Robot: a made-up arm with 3 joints. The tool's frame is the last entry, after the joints.
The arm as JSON. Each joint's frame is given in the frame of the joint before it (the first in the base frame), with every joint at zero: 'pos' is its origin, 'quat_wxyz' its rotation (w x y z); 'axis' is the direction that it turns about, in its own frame. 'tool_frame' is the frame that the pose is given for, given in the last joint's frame.
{
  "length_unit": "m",
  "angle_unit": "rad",
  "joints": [
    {
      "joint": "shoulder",
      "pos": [
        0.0,
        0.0,
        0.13
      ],
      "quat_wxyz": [
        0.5,
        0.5,
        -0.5,
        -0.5
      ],
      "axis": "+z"
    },
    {
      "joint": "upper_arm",
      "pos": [
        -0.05,
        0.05,
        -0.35
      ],
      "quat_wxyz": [
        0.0,
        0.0,
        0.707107,
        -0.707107
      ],
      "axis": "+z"
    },
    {
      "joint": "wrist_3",
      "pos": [
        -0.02,
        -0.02,
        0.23
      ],
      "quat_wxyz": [
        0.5,
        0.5,
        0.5,
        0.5
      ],
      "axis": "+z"
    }
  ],
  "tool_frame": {
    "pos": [
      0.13,
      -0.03,
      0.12
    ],
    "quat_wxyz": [
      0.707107,
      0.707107,
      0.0,
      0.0
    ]
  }
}
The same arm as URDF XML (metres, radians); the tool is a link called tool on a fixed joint. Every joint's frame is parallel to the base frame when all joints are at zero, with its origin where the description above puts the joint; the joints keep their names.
<robot name="arm">
<link name="base"/>
<link name="link1"/>
<link name="link2"/>
<link name="link3"/>
<link name="tool"/>
<joint name="shoulder" type="continuous"><parent link="base"/><child link="link1"/><origin xyz="0.0000 0.0000 0.1300"/><axis xyz="-1 0 0"/></joint>
<joint name="upper_arm" type="continuous"><parent link="link1"/><child link="link2"/><origin xyz="0.3500 0.0500 0.0500"/><axis xyz="0 0 -1"/></joint>
<joint name="wrist_3" type="continuous"><parent link="link2"/><child link="link3"/><origin xyz="-0.0200 -0.0200 -0.2300"/><axis xyz="0 1 0"/></joint>
<joint name="tool_fixed" type="fixed"><parent link="link3"/><child link="tool"/><origin xyz="0.1300 0.1200 0.0300"/></joint>
</robot>

